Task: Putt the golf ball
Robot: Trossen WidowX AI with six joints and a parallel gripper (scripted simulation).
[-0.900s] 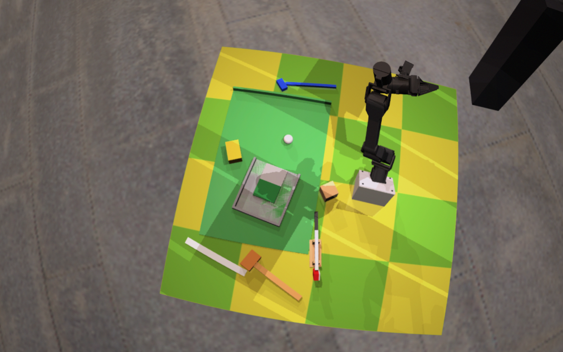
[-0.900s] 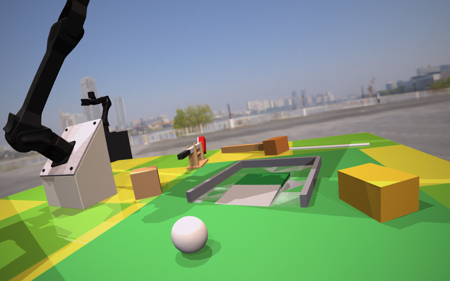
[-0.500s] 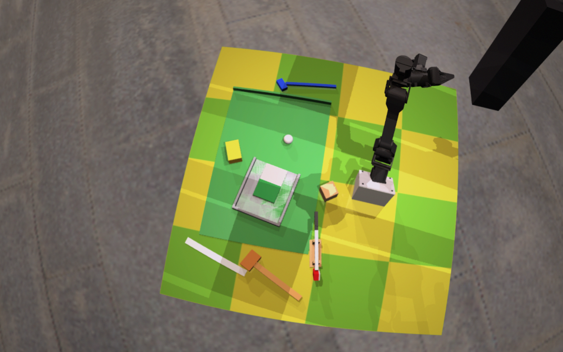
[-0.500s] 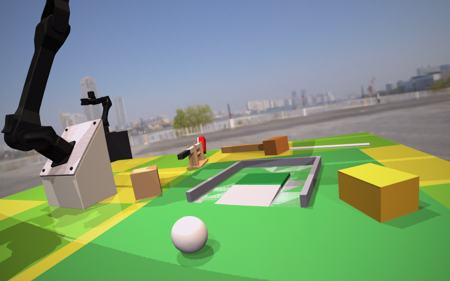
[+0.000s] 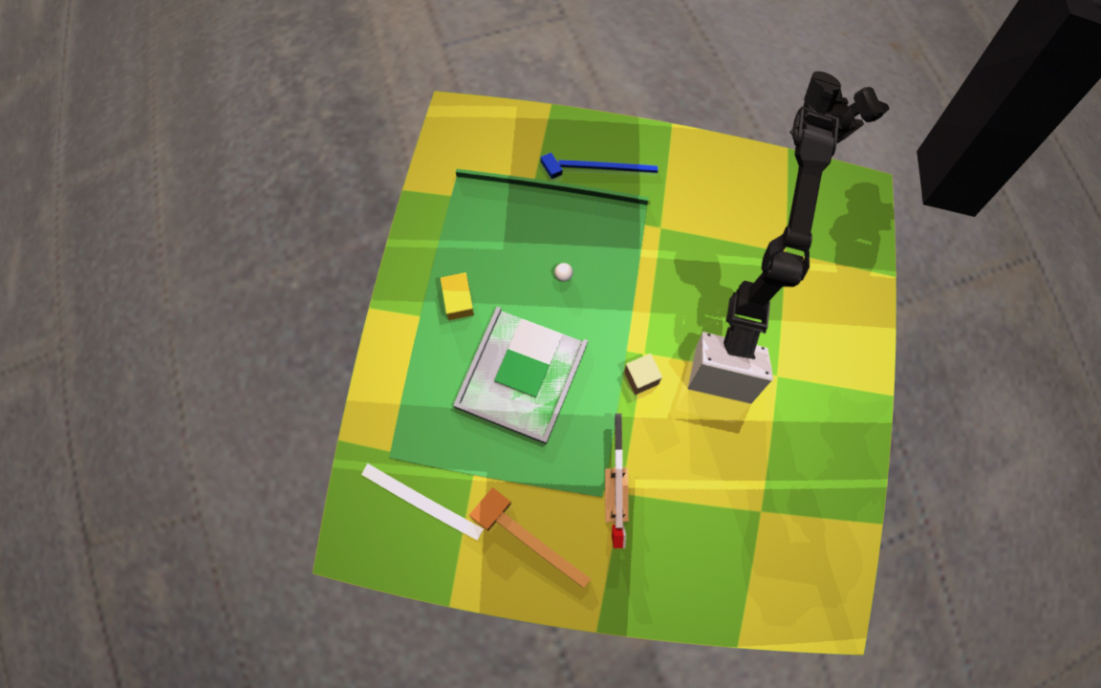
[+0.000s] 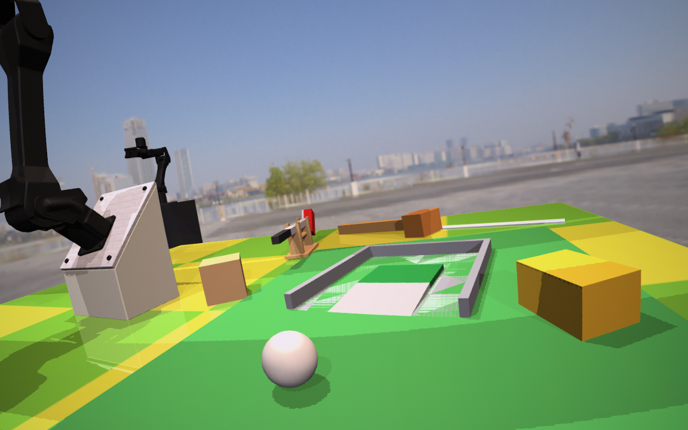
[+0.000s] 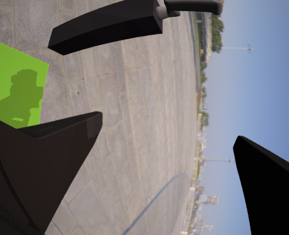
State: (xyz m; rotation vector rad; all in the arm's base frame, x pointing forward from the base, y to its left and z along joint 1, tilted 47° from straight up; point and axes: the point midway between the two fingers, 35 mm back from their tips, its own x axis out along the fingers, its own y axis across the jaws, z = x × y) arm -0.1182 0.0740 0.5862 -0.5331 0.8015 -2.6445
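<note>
Right now my gripper tip is 420 mm short of the red putter, 700 mm to the right of it and 500 mm above it. Round my gripper tip: white golf ball 600 mm ahead, 220 mm to the left, 530 mm below; brown cube 400 mm ahead, 440 mm to the left, 530 mm below; blue putter 560 mm ahead, 90 mm to the right, 540 mm below.
</note>
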